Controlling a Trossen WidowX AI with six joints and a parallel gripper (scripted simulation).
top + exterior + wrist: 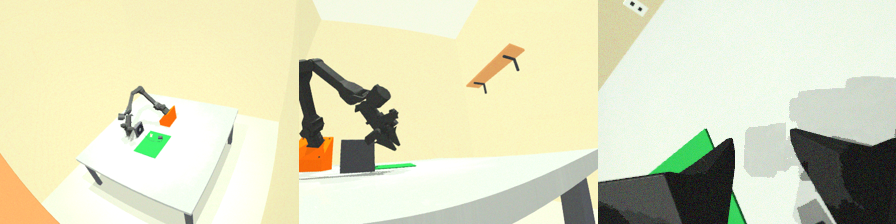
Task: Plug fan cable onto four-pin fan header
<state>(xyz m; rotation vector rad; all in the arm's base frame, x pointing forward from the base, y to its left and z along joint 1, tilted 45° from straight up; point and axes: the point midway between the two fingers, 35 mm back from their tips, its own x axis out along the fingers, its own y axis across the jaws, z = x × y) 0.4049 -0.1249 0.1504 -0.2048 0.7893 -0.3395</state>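
Right now my gripper tip is 24 cm to the right of the dark fan plug, 18 cm past it and 7 cm above it. From my gripper tip the other things lie so: green board (22 cm to the left, 10 cm below, 9 cm behind); white four-pin header (17 cm behind, 14 cm to the left, 8 cm below); dark square fan (15 cm behind, 2 cm to the left, 2 cm below).
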